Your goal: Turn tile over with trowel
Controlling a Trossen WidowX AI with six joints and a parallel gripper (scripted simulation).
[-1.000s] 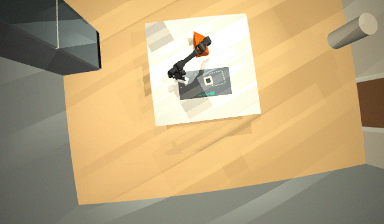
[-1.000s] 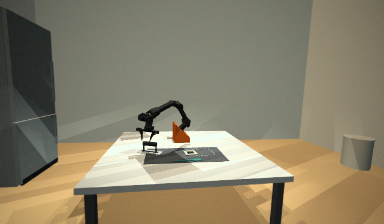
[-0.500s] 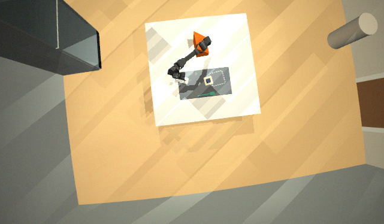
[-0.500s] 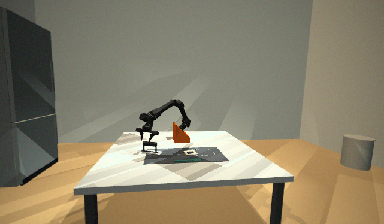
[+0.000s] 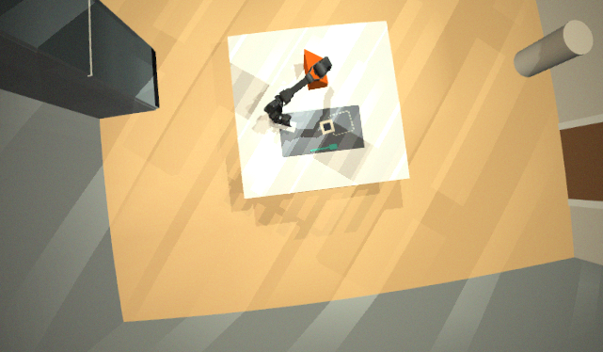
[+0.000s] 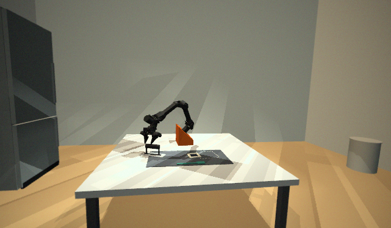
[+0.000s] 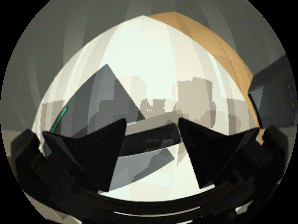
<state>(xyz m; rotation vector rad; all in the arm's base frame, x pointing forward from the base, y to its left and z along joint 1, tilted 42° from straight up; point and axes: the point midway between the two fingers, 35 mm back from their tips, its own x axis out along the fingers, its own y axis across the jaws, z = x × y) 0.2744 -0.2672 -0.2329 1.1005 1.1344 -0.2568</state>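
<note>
My gripper tip is now 320 mm to the right of the dark mat, 120 mm above it and 110 mm short of it. Round my gripper tip: teal trowel 330 mm to the left, 250 mm ahead, 90 mm below; then tile 370 mm to the left, 90 mm below, 90 mm ahead.
</note>
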